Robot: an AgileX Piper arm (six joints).
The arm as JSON. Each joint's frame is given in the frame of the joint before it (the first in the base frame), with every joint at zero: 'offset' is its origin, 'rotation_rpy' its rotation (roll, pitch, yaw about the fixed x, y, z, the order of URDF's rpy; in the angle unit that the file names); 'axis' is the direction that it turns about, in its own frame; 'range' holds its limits. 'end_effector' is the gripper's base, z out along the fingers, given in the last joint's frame.
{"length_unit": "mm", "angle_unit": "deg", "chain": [
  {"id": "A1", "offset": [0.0, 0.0, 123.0], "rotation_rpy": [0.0, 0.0, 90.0], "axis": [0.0, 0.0, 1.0], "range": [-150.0, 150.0]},
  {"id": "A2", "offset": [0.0, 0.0, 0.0], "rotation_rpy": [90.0, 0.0, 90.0], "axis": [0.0, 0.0, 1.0], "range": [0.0, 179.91]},
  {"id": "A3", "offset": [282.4, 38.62, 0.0], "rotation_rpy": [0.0, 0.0, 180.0], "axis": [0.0, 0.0, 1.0], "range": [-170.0, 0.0]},
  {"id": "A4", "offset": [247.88, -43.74, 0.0], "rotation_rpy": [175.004, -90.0, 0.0], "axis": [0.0, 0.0, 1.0], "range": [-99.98, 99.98]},
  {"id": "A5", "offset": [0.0, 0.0, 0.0], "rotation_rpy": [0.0, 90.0, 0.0], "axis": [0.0, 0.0, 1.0], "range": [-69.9, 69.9]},
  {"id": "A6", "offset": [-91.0, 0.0, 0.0], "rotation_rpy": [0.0, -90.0, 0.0], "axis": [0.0, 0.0, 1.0], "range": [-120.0, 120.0]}
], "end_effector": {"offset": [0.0, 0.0, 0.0], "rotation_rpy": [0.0, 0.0, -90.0]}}
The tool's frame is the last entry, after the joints.
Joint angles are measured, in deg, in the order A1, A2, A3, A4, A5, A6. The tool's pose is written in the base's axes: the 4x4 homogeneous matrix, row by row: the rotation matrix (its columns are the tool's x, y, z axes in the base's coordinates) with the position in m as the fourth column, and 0 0 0 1 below. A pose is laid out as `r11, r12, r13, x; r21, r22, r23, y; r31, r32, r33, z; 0, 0, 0, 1`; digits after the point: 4 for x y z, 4 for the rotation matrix.
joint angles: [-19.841, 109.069, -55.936, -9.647, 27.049, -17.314]
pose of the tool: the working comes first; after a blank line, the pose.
Where each joint sits with the arm in this pose, in the base's axes (m; each line is computed from the numbers above, not from the rounded line before):
A1: 0.0000 0.0000 0.1230
A2: 0.0000 0.0000 0.1230
A3: 0.1211 -0.0437 0.3773
A4: 0.2939 -0.1061 0.2052
A5: 0.2939 -0.1061 0.2052
A6: 0.3139 -0.1206 0.1176
the tool: 0.3139 -0.1206 0.1176

-0.9728, -0.0757, 0.2191, 0.3139; -0.1124, 0.9807, -0.1601, -0.1206; -0.2028, -0.1804, -0.9625, 0.1176; 0, 0, 0, 1
